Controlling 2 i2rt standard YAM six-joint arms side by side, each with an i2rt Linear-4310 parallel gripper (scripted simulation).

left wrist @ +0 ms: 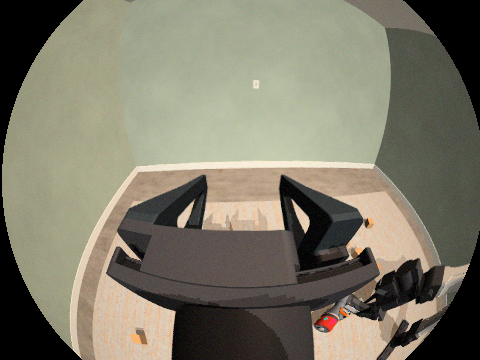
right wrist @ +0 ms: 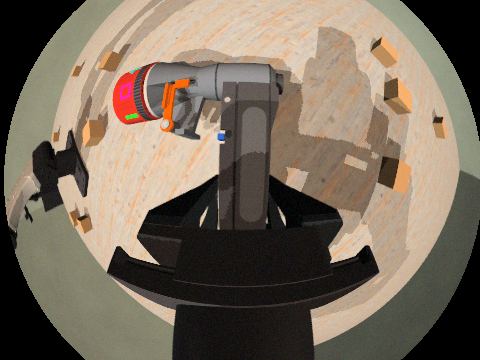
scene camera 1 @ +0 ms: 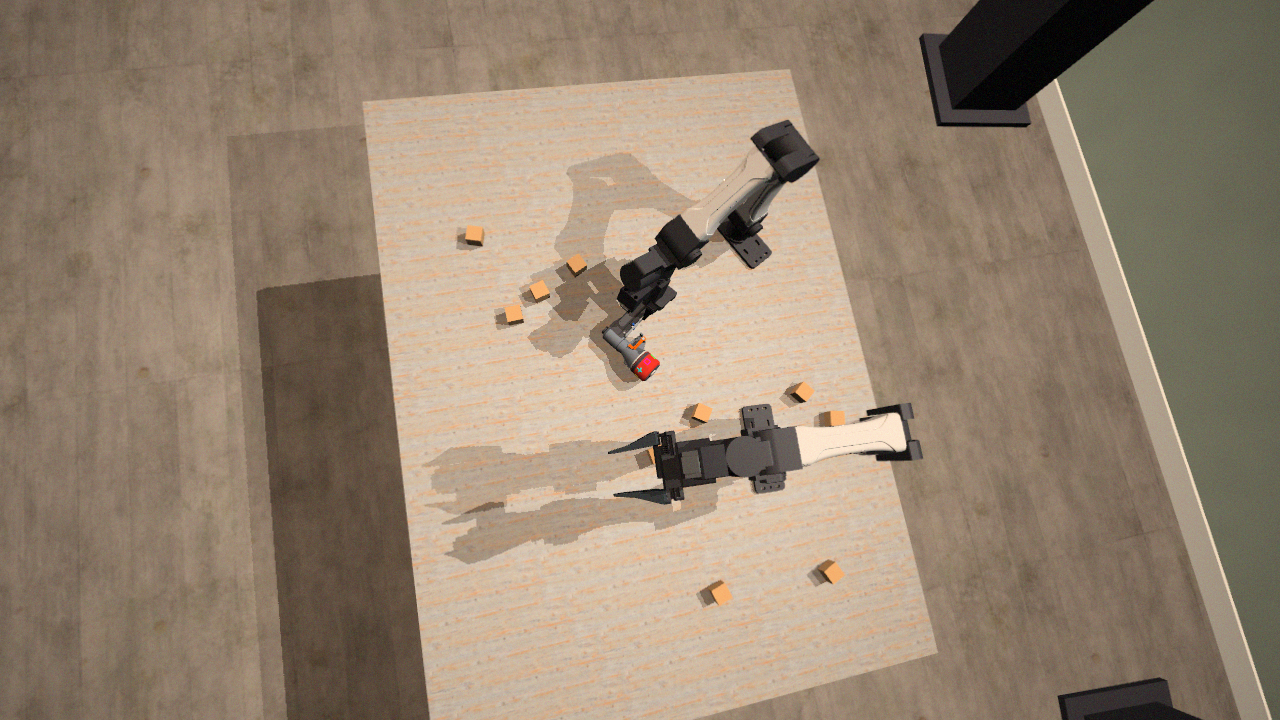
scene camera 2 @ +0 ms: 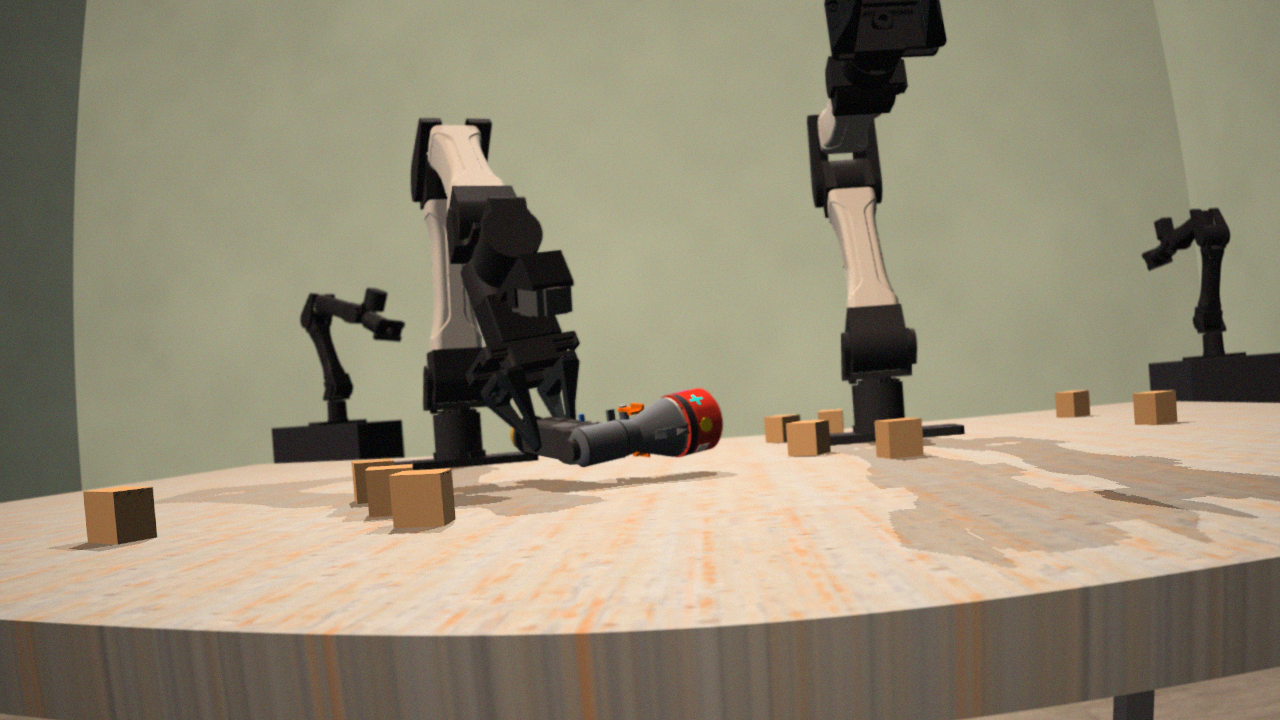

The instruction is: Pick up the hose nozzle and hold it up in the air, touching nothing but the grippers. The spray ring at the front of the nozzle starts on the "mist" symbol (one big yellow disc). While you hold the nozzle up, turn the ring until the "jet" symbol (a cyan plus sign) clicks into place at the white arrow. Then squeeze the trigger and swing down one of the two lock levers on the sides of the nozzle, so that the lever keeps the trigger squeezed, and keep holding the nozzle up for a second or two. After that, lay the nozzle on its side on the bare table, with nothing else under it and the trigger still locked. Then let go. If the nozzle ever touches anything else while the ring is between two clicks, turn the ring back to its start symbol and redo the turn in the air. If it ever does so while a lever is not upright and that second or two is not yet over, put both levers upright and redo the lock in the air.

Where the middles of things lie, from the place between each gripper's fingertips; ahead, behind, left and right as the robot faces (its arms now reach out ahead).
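Starting from the red spray ring (scene camera 2: pixel 702 413), I find my right hand 1 cm below it and 13 cm to the right of it. My left gripper (scene camera 1: pixel 610 473) is 360 mm above the ring, and it is also 110 mm past it and 220 mm to the left of it.
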